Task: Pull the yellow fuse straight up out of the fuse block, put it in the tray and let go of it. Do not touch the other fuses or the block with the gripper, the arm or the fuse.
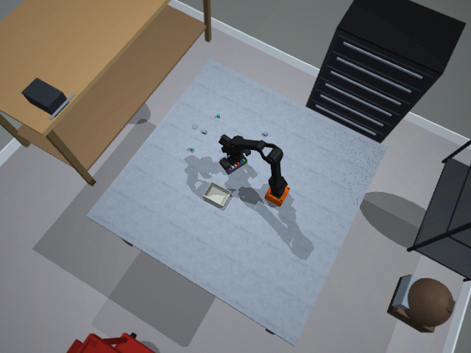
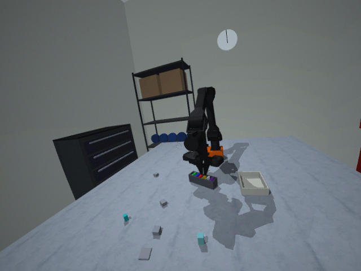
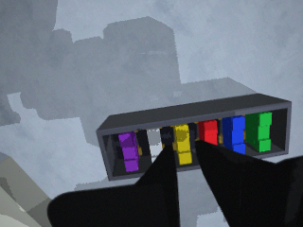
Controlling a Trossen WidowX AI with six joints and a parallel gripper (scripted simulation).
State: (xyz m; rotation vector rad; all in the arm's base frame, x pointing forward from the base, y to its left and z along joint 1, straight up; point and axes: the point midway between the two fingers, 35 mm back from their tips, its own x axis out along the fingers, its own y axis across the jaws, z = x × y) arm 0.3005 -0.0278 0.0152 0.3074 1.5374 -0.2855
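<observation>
My gripper tip is now 20 mm above the yellow fuse. From my gripper tip the other things lie so: cream tray: 10 mm behind, 210 mm to the left, 50 mm below.
</observation>
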